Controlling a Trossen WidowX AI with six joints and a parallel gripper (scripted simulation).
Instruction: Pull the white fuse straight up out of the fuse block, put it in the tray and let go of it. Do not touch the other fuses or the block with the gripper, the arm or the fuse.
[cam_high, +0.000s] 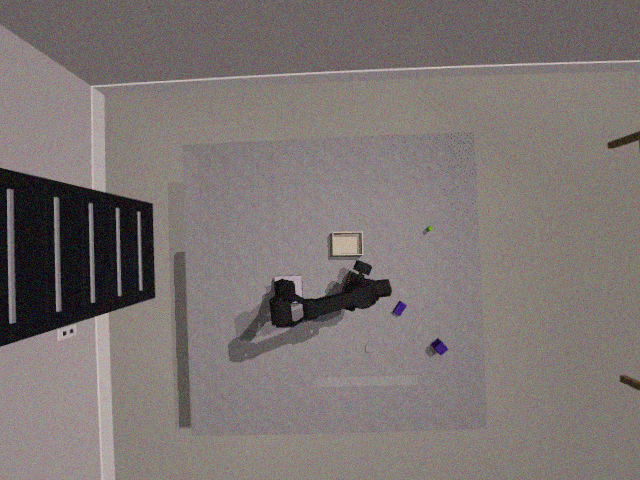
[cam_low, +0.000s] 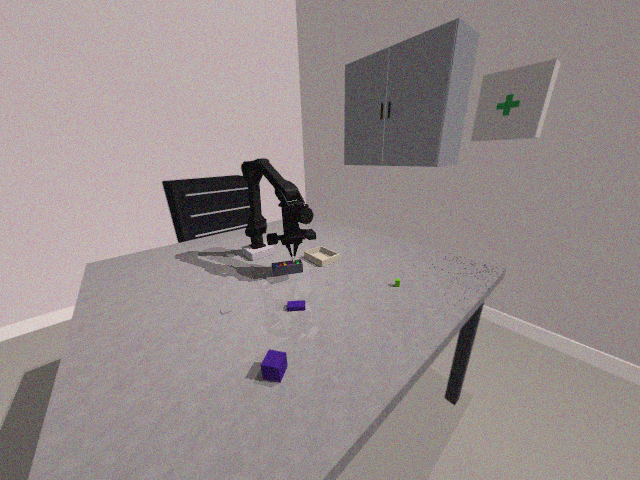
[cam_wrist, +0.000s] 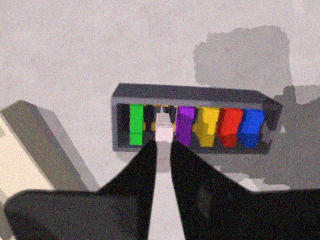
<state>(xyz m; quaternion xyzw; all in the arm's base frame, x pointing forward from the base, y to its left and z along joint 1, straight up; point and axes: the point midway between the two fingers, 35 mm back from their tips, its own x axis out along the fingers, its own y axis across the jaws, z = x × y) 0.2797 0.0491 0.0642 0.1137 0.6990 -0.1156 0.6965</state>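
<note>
My gripper tip is now 40 mm above the green fuse, 20 mm to the right of it and 10 mm short of it. From my gripper tip the other things lie so: purple fuse: 40 mm below, 20 mm to the right, 10 mm behind; white fuse: 10 mm below; cream tray: 160 mm to the left, 60 mm below, 30 mm behind.
</note>
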